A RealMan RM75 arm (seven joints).
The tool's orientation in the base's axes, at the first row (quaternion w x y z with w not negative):
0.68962, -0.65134, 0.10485, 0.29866
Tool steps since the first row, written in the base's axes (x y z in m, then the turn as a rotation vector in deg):
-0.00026, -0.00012, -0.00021, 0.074, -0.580, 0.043
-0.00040, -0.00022, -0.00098, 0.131, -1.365, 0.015
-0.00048, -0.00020, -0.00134, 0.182, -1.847, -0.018
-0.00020, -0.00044, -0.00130, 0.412, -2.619, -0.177
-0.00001, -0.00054, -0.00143, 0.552, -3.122, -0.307
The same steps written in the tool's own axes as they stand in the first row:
-0.00013, 0.00032, -0.00008, -0.123, -0.061, -0.570
0.00014, 0.00104, -0.00024, -0.279, -0.048, -1.342
0.00028, 0.00139, -0.00025, -0.353, -0.035, -1.822
0.00041, 0.00121, -0.00054, -0.297, -0.008, -2.640
0.00061, 0.00122, -0.00070, -0.254, 0.038, -3.175

